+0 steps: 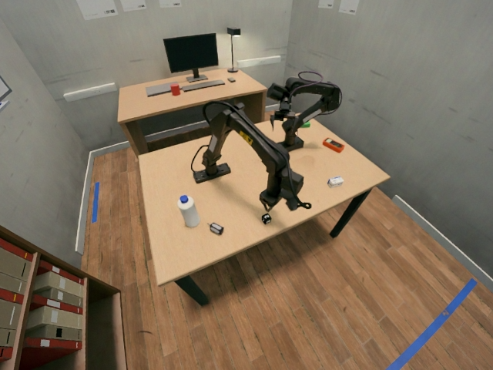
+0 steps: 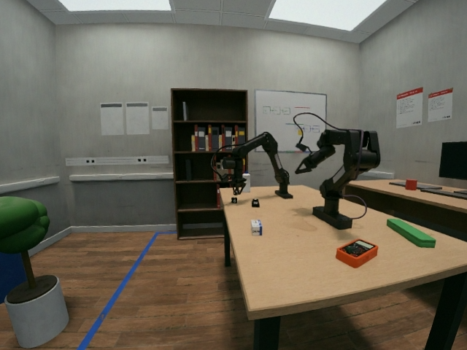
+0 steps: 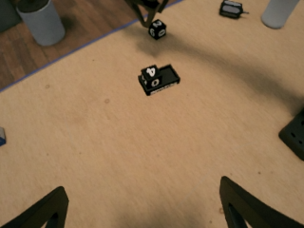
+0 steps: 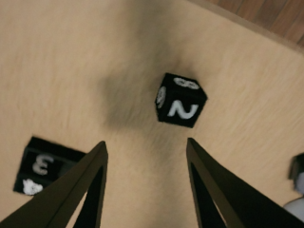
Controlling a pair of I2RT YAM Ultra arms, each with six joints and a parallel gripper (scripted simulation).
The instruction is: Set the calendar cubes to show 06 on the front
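My right hand is 100 mm past the black calendar tray, 60 mm to the right of it and 60 mm above it. Round my right hand: orange meter (650 mm to the left, 250 mm behind, 60 mm below).
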